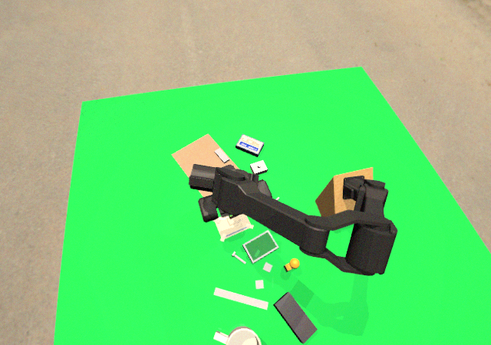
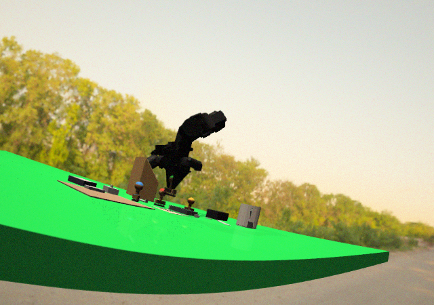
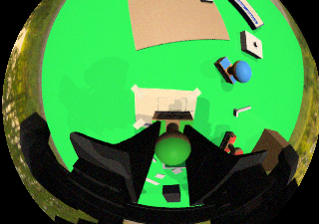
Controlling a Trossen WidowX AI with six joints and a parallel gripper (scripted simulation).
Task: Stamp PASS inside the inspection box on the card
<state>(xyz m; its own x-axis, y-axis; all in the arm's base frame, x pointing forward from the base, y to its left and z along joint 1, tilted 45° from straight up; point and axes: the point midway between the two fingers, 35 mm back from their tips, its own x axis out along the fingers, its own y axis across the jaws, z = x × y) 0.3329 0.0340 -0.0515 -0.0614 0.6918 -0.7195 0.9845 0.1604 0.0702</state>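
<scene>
Right now my gripper tip is 2 cm short of the strip, 23 cm to the right of it and 7 cm above it. From my gripper tip the other things lie so: blue-knobbed stamp 7 cm behind, 8 cm to the right, 5 cm below; green-knobbed stamp right at my gripper tip; card 1 cm ahead, 1 cm to the left, 8 cm below.
</scene>
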